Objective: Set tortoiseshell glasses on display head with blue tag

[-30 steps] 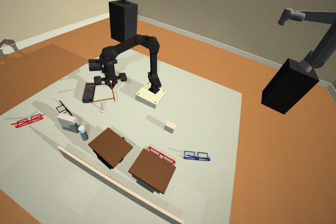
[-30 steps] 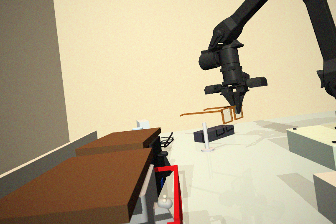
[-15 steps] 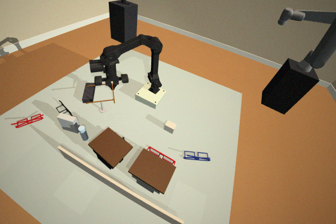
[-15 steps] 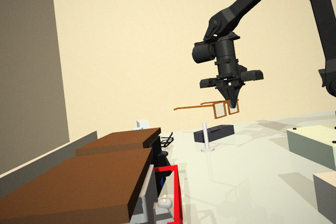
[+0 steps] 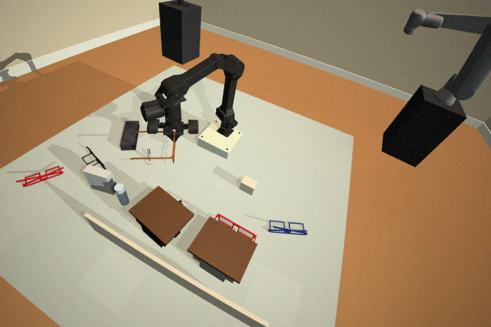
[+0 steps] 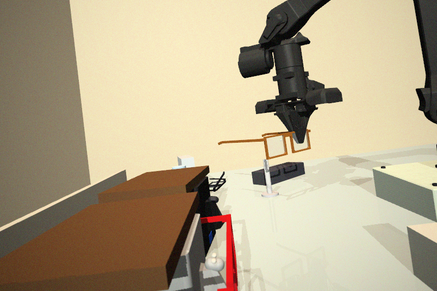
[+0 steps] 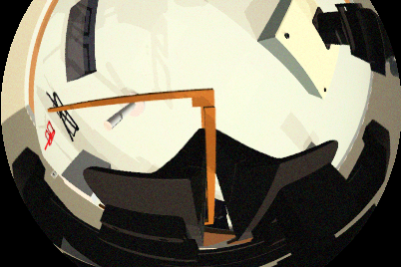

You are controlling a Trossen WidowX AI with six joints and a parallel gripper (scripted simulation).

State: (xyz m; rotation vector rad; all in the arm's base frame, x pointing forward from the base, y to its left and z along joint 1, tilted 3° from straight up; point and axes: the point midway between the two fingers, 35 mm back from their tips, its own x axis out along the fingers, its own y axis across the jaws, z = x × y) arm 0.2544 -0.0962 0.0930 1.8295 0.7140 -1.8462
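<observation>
My gripper tip is now 7 cm short of the white peg stand, 8 cm to the left of it and 10 cm above it. Also, from my gripper tip: small cube (6 cm behind, 34 cm to the left, 9 cm below); low wall (35 cm ahead, 29 cm to the left, 6 cm below); dark case (3 cm ahead, 25 cm to the right, 10 cm below).
</observation>
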